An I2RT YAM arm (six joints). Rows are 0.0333 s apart.
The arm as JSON. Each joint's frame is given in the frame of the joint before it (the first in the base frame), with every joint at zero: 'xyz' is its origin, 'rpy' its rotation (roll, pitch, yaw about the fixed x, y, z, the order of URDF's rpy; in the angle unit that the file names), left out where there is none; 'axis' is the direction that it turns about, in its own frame. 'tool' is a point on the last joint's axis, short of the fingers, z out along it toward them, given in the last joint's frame.
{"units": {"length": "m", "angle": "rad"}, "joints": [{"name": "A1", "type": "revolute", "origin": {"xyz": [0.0, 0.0, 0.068]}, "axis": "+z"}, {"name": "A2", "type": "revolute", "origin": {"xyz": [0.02, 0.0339, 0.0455], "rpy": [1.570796, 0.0, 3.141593]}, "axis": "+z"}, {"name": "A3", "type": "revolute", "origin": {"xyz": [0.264, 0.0, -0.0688], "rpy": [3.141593, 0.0, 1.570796]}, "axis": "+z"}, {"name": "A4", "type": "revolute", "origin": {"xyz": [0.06, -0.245, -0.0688], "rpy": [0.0, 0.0, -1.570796]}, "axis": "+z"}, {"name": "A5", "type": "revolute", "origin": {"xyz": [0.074, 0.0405, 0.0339], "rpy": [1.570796, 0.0, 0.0]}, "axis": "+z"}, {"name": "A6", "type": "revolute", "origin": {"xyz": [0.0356, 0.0, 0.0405], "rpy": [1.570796, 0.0, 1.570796]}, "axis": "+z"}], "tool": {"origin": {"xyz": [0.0, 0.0, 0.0], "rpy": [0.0, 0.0, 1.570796]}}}
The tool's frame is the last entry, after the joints.
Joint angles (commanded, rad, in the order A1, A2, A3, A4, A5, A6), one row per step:
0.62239 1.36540 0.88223 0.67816 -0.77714 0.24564
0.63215 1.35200 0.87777 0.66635 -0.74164 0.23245
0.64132 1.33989 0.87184 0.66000 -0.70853 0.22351
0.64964 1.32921 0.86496 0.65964 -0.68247 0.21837
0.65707 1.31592 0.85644 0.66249 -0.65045 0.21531
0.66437 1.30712 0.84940 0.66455 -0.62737 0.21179
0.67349 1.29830 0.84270 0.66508 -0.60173 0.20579
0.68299 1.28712 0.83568 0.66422 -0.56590 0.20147
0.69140 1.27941 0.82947 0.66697 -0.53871 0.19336
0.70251 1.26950 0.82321 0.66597 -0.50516 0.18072
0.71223 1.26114 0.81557 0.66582 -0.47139 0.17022
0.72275 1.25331 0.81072 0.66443 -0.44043 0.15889
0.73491 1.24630 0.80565 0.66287 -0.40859 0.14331
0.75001 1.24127 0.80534 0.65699 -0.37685 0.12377
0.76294 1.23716 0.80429 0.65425 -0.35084 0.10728
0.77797 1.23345 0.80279 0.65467 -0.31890 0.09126
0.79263 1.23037 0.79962 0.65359 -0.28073 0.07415
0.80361 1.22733 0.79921 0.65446 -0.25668 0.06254
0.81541 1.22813 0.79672 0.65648 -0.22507 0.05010
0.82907 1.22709 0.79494 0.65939 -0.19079 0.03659
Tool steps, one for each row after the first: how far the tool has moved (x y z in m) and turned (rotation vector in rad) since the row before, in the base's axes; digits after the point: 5 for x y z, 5 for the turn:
-0.00305 0.00036 0.00133 0.00157 -0.00653 -0.02692
-0.00291 0.00023 0.00094 0.00322 -0.00478 -0.02461
-0.00285 0.00012 0.00073 0.00496 -0.00469 -0.01801
-0.00301 -0.00061 0.00121 0.00894 -0.00513 -0.02443
-0.00244 0.00003 0.00032 0.00516 -0.00349 -0.01587
-0.00268 0.00039 0.00028 0.00418 -0.00448 -0.01698
-0.00280 -0.00002 0.00070 0.00667 -0.00192 -0.02629
-0.00230 0.00024 0.00033 0.00466 -0.00718 -0.01963
-0.00294 0.00042 0.00054 0.00312 -0.00907 -0.02402
-0.00243 0.00024 -0.00030 0.00229 -0.00527 -0.02526
-0.00251 0.00053 0.00037 0.00196 -0.00702 -0.02192
-0.00268 0.00091 0.00004 -0.00057 -0.00962 -0.02202
-0.00280 0.00189 0.00071 -0.00356 -0.01185 -0.01983
-0.00247 0.00156 0.00051 -0.00254 -0.01090 -0.01583
-0.00274 0.00183 0.00058 -0.00003 -0.01103 -0.01946
-0.00240 0.00168 -0.00033 -0.00255 -0.00804 -0.02618
-0.00207 0.00118 0.00080 0.00083 -0.00857 -0.01496
-0.00148 0.00173 -0.00082 -0.00201 -0.00457 -0.02171
-0.00211 0.00169 0.00001 0.00010 -0.00718 -0.02271

